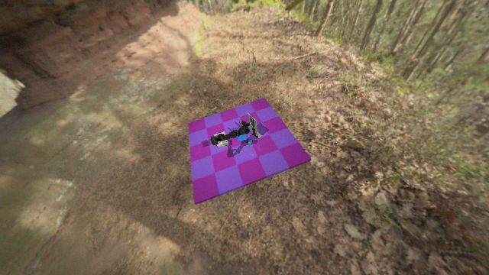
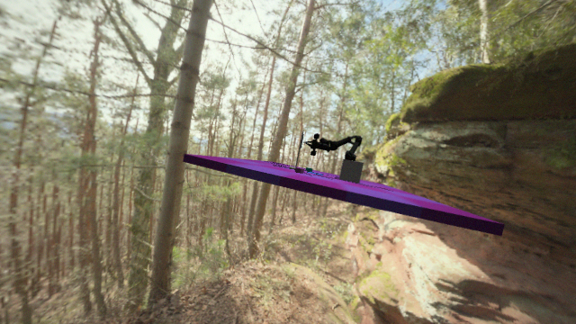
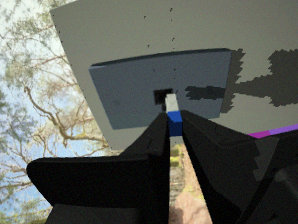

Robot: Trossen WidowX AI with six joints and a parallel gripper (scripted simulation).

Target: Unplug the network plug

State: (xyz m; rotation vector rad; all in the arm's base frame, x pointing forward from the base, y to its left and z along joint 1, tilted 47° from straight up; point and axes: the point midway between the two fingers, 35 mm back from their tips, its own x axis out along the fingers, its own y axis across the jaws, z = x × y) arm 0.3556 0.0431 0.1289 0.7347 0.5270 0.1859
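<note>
My gripper tip is 130 mm past the blue marked square, 40 mm to the right of it and 230 mm above it. Also, from my gripper tip: cyan cube: 60 mm behind, 100 mm to the right, 220 mm below; blue plug: right at my gripper tip; grey upright panel: 50 mm ahead, 20 mm to the left, 90 mm below.
</note>
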